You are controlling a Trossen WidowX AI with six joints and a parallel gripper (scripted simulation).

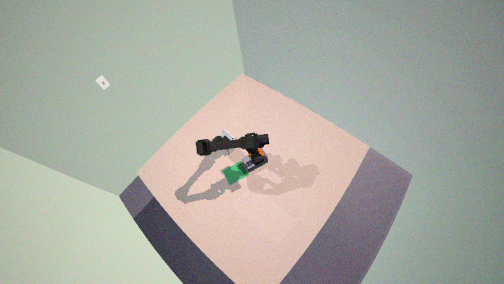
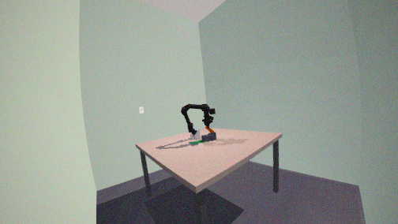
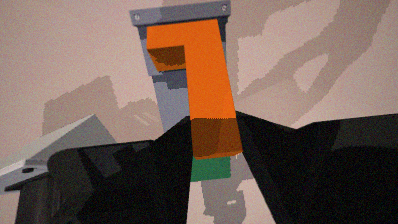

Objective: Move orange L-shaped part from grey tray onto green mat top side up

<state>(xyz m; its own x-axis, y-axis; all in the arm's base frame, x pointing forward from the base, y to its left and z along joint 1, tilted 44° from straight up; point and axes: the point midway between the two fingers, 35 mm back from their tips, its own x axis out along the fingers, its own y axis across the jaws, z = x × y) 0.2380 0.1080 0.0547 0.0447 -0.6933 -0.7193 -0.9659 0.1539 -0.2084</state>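
Now: gripper tip 160 mm above the green mat, 140 mm to the left of it and 50 mm past it. From my gripper tip the other things lie so: orange L-shaped part (30 mm to the left, 30 mm below, 10 mm behind).
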